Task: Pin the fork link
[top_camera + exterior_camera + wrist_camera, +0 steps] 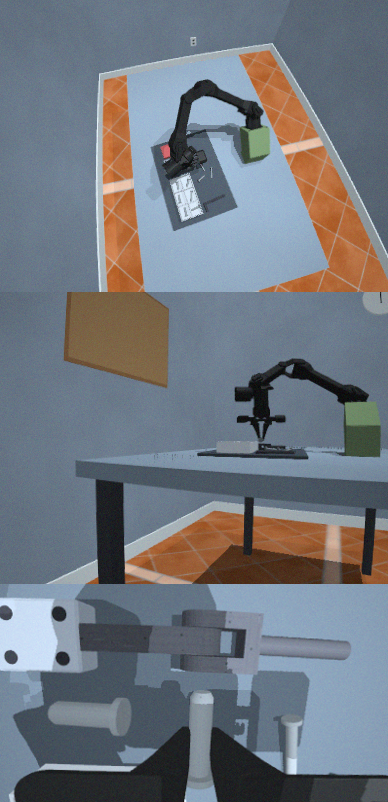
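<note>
Now: hand 60 mm above the eye plate, 50 mm to the left of it and 20 mm short of it. Also, from my hand: thick headed pin: 70 mm ahead, 60 mm below; dark mat: 80 mm below, 50 mm to the left; thin headed pin: 70 mm below, 70 mm behind, 20 mm to the left.
</note>
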